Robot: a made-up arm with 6 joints. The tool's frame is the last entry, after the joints. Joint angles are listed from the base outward. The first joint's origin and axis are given. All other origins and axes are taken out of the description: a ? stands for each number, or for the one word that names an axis. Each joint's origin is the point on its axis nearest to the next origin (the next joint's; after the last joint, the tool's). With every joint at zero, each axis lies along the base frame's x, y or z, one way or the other. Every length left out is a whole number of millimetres.
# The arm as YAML. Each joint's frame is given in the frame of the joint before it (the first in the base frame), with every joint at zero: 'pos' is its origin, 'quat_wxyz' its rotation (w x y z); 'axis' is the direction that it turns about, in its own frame. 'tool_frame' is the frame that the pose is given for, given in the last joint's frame.
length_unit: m
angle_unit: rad
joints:
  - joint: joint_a
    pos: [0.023, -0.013, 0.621]
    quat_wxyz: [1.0, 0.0, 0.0, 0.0]
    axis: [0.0, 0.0, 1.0]
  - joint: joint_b
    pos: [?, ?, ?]
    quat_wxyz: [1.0, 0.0, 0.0, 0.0]
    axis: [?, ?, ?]
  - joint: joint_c
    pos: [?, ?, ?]
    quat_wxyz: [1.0, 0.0, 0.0, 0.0]
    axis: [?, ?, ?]
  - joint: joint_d
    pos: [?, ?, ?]
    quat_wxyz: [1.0, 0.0, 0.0, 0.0]
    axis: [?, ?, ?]
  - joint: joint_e
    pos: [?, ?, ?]
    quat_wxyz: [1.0, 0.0, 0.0, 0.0]
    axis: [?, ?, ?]
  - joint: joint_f
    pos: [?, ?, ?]
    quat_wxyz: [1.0, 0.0, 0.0, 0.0]
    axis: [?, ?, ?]
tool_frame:
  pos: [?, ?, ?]
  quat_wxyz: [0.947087, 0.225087, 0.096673, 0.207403]
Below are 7 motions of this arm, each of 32 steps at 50 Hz.
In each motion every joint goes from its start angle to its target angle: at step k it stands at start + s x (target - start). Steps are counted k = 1, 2, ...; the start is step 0. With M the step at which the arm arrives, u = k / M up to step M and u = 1 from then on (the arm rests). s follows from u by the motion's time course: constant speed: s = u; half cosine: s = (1 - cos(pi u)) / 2; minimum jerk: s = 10 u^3 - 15 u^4 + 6 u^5.
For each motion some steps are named. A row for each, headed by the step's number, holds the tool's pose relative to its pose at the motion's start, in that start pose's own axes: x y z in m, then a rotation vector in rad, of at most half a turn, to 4 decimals.
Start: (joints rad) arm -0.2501 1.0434 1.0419 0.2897 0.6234 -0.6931
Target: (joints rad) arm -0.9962 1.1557 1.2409 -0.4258 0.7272 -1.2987
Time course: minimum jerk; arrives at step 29
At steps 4, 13, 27, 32:
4: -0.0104 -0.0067 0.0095 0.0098 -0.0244 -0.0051
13: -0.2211 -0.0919 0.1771 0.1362 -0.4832 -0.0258
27: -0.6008 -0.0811 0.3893 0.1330 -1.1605 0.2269
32: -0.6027 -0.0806 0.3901 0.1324 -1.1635 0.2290

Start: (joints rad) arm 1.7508 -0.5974 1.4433 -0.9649 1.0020 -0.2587
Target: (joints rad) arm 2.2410 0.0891 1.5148 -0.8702 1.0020 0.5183
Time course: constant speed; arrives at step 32
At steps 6, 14, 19, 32:
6: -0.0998 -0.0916 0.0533 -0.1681 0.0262 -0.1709
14: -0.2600 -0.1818 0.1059 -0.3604 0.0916 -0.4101
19: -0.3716 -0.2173 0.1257 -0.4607 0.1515 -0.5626
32: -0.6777 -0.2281 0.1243 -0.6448 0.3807 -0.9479

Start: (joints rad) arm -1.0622 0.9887 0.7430 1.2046 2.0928 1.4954
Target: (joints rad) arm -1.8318 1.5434 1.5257 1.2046 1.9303 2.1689
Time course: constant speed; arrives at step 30
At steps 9, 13, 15, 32:
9: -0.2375 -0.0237 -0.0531 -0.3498 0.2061 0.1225
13: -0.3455 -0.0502 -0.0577 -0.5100 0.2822 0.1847
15: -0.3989 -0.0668 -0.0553 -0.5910 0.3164 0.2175
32: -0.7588 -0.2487 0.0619 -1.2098 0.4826 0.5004

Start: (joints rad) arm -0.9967 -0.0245 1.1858 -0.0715 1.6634 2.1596
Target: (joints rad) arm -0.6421 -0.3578 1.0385 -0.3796 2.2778 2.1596
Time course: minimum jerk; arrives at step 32
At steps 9, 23, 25, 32:
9: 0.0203 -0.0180 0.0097 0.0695 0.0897 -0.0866
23: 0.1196 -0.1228 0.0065 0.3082 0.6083 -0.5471
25: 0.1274 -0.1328 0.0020 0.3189 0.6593 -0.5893
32: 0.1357 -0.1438 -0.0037 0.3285 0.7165 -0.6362

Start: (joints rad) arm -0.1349 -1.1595 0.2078 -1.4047 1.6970 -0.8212
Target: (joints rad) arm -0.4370 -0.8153 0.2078 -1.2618 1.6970 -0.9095
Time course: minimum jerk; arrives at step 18
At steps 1, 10, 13, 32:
1: -0.0004 -0.0002 0.0001 -0.0001 0.0008 0.0002
10: -0.1313 -0.0761 0.0573 -0.0414 0.3036 0.0583
13: -0.1745 -0.1108 0.0959 -0.0638 0.4330 0.0823
32: -0.1930 -0.1289 0.1185 -0.0765 0.4991 0.0943

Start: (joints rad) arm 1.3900 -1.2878 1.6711 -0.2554 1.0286 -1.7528
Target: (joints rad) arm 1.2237 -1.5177 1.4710 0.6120 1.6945 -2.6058
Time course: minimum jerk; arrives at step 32
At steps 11, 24, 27, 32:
11: 0.0479 -0.0268 -0.0396 0.2127 0.1837 0.0271
24: 0.1815 -0.1130 -0.1893 1.0245 0.6594 -0.1597
27: 0.1949 -0.1228 -0.2089 1.1226 0.7007 -0.2079
32: 0.2001 -0.1268 -0.2170 1.1623 0.7165 -0.2291

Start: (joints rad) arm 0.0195 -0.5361 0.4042 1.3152 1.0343 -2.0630
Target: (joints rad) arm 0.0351 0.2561 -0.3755 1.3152 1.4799 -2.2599
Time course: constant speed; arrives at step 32
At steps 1, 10, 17, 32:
1: -0.0087 -0.0335 0.0013 0.0528 -0.0034 -0.0038
10: -0.0990 -0.3176 -0.0437 0.5285 -0.0575 -0.0200
17: -0.1779 -0.5013 -0.1416 0.8957 -0.1305 -0.0125
32: -0.3385 -0.7295 -0.4674 1.6547 -0.3935 0.0520

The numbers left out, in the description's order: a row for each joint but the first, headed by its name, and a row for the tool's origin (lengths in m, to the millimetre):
joint_b: xyz -0.029 0.003 0.0, axis 0.0 1.0 0.0
joint_c: xyz 0.002 0.0 0.6, axis 0.0 -1.0 0.0
joint_d: xyz 0.447 0.0 0.03, axis -1.0 0.0 0.0
joint_e: xyz 0.0 -0.129 0.003, axis 0.0 -1.0 0.0
joint_f: xyz 0.018 0.0 -0.02, axis -1.0 0.0 0.0
tool: xyz 0.0 0.028 -0.017

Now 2 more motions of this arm.
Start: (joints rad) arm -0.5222 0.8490 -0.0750 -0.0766 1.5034 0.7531
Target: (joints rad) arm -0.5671 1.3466 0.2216 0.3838 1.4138 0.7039
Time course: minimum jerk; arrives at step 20
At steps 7, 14, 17, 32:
7: 0.0185 0.0111 -0.0694 -0.0212 0.0427 0.1103
14: 0.0298 0.0532 -0.2563 -0.0584 0.1538 0.3949
17: 0.0248 0.0655 -0.2993 -0.0637 0.1789 0.4598
32: 0.0234 0.0680 -0.3077 -0.0646 0.1837 0.4725

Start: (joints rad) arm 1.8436 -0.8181 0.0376 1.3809 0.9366 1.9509
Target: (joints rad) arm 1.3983 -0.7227 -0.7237 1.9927 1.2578 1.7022
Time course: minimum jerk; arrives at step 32
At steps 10, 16, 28, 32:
10: 0.0183 0.0122 0.0871 -0.0253 -0.2240 0.0500
16: 0.0096 0.0478 0.2418 -0.0130 -0.6235 0.1633
28: -0.0983 0.0997 0.4481 0.1580 -1.1992 0.3866
32: -0.1035 0.1007 0.4541 0.1670 -1.2171 0.3947

